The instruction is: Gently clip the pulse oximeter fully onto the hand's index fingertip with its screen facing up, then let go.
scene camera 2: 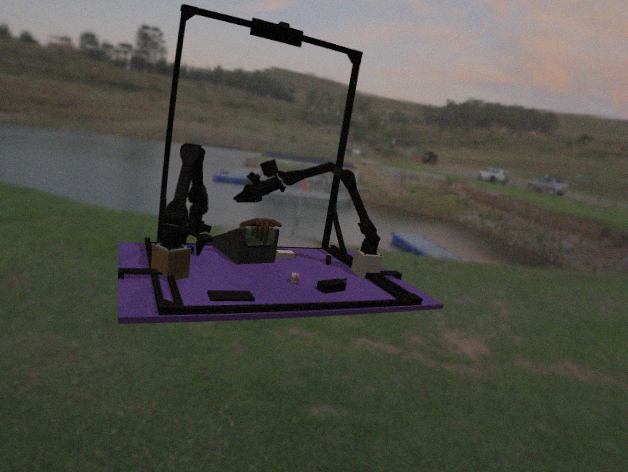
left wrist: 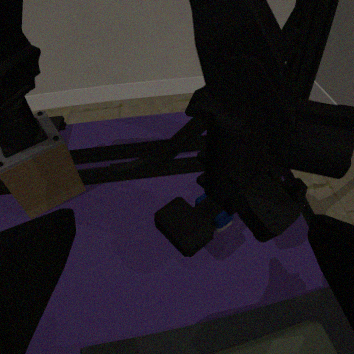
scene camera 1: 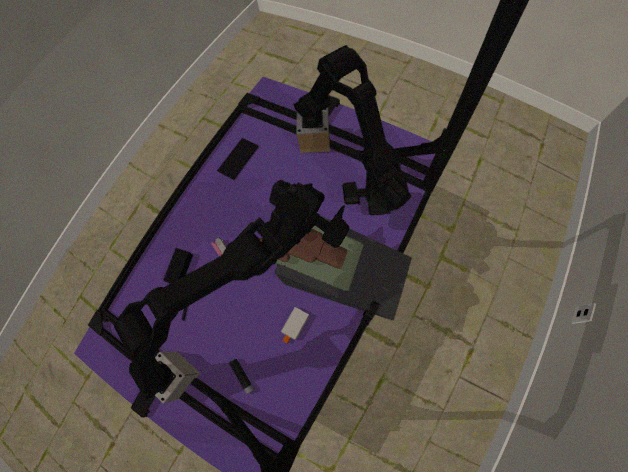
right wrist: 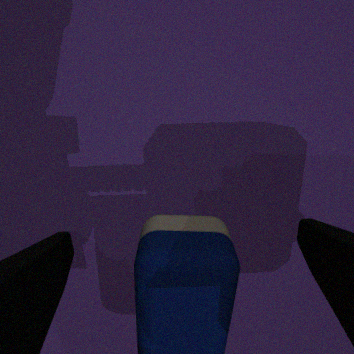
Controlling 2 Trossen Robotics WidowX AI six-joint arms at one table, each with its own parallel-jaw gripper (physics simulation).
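Note:
The pulse oximeter is blue with a pale end and lies on the purple table. My right gripper is open low around it, one finger on each side with gaps, in the right wrist view. The oximeter's lower part runs out of that view, and no screen can be made out. The reddish-brown hand rests on a green pad on a dark grey block; the left arm partly hides it in scene camera 1. My left gripper is open and empty, high above the block.
The dark grey block stands beside the right arm. A white box, a dark cylinder, a black slab and a black case lie on the purple table. A black frame borders the work area.

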